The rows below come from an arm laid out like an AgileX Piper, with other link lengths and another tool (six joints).
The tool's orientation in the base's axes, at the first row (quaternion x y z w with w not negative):
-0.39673, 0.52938, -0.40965, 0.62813
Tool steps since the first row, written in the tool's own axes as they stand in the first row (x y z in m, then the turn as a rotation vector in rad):
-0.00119, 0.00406, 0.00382, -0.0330, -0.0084, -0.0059
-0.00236, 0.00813, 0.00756, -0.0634, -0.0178, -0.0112
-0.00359, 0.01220, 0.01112, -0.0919, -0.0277, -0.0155
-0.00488, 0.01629, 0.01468, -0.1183, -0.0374, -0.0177
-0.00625, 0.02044, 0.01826, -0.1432, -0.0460, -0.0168
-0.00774, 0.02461, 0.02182, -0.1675, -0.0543, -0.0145
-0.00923, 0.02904, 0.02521, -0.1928, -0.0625, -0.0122
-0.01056, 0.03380, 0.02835, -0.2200, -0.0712, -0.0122
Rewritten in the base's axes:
0.00404, 0.00278, -0.00290, -0.0101, 0.0275, 0.0183
0.00801, 0.00554, -0.00583, -0.0194, 0.0523, 0.0368
0.01179, 0.00834, -0.00876, -0.0275, 0.0752, 0.0551
0.01557, 0.01121, -0.01169, -0.0334, 0.0964, 0.0729
0.01936, 0.01417, -0.01465, -0.0359, 0.1167, 0.0895
0.02313, 0.01725, -0.01759, -0.0369, 0.1366, 0.1058
0.02675, 0.02041, -0.02079, -0.0380, 0.1576, 0.1223
0.03017, 0.02352, -0.02438, -0.0417, 0.1799, 0.1396

